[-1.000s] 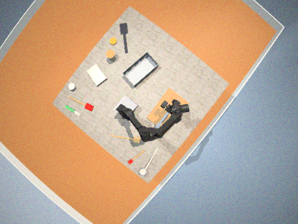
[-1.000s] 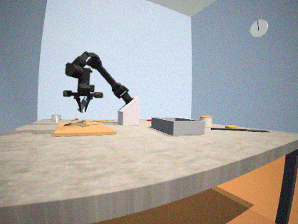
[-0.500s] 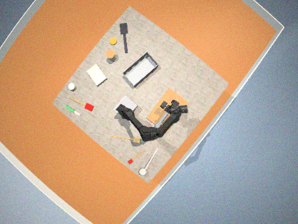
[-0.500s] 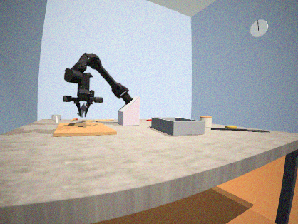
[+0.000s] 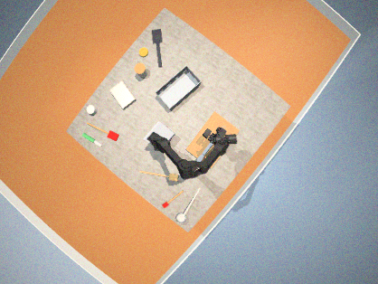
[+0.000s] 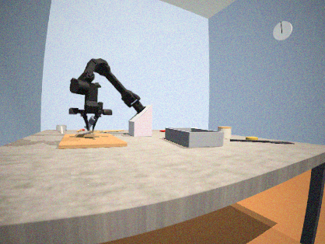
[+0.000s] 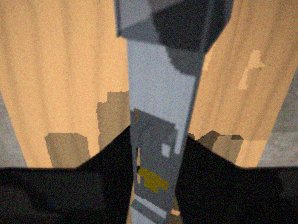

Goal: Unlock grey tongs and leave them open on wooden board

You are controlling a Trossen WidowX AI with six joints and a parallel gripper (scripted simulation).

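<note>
Right now the yellow lock piece is 1 cm behind my gripper tip and 4 cm above it. Round my gripper tip: grey roasting tin 10 cm ahead, 45 cm to the left, 2 cm below; wooden board 4 cm below; orange-lidded jar 2 cm ahead, 76 cm to the left, 1 cm below.
</note>
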